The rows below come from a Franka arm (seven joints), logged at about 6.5 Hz.
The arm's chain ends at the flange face. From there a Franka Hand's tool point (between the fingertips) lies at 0.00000 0.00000 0.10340 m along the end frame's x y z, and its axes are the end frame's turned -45 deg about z.
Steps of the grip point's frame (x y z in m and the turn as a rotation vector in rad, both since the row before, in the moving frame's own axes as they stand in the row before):
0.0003, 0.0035, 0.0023, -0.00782, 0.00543, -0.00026
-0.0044, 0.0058, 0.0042, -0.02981, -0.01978, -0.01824
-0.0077, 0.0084, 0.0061, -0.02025, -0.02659, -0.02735
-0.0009, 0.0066, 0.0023, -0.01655, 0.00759, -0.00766
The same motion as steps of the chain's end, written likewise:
0.0017, 0.0021, 0.0023, -0.00169, 0.00937, -0.00026
0.0002, 0.0036, 0.0043, -0.03507, 0.00709, -0.01824
0.0009, 0.0080, 0.0062, -0.03312, -0.00448, -0.02735
0.0023, 0.0047, 0.0023, -0.00634, 0.01707, -0.00766

